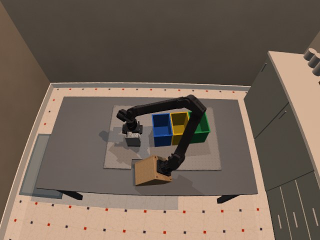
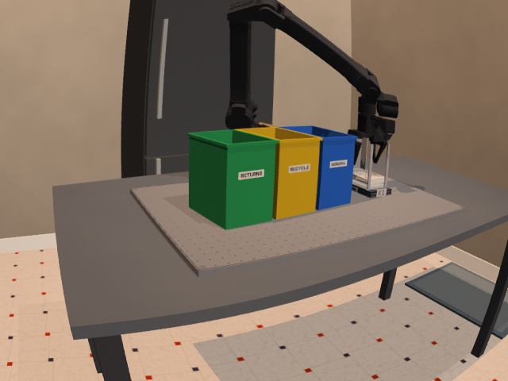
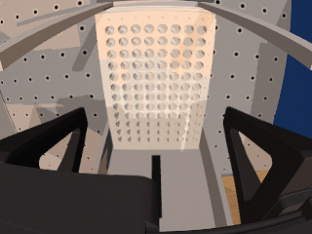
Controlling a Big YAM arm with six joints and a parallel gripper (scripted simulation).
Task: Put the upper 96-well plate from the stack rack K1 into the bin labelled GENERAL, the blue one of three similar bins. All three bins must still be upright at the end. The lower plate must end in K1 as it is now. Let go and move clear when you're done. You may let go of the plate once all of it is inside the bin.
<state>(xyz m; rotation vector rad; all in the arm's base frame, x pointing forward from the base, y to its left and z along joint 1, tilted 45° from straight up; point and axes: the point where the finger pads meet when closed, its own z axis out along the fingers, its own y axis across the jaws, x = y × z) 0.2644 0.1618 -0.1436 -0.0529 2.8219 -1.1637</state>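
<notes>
The white 96-well plate is 4 cm below my hand. Round my hand: green returns bin 5 cm ahead, 47 cm to the right; then yellow recycle bin 4 cm ahead, 34 cm to the right; then blue bin labelled general 2 cm ahead, 21 cm to the right.
</notes>
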